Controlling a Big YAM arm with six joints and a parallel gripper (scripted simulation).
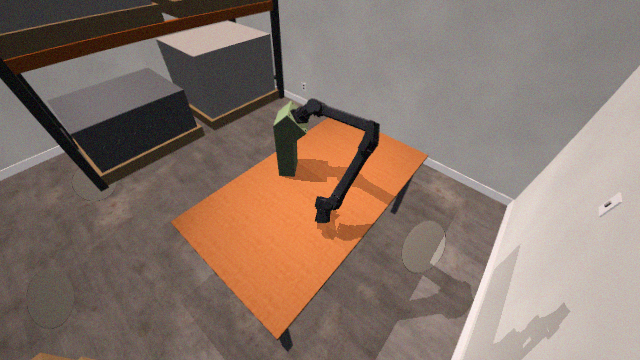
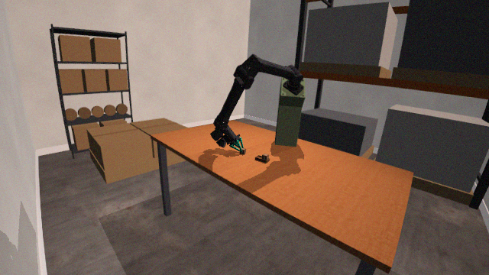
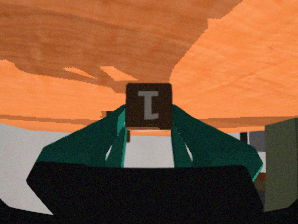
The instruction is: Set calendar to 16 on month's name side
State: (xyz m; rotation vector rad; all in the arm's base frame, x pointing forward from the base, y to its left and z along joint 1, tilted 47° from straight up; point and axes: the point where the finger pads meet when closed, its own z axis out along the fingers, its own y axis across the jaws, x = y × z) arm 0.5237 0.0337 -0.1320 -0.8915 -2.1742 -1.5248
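The brown calendar cube is 1 cm to the left of my hand, 1 cm below it and 1 cm behind it. The rest, counted from my hand: dark calendar tray 15 cm to the left, 5 cm behind, 2 cm below.
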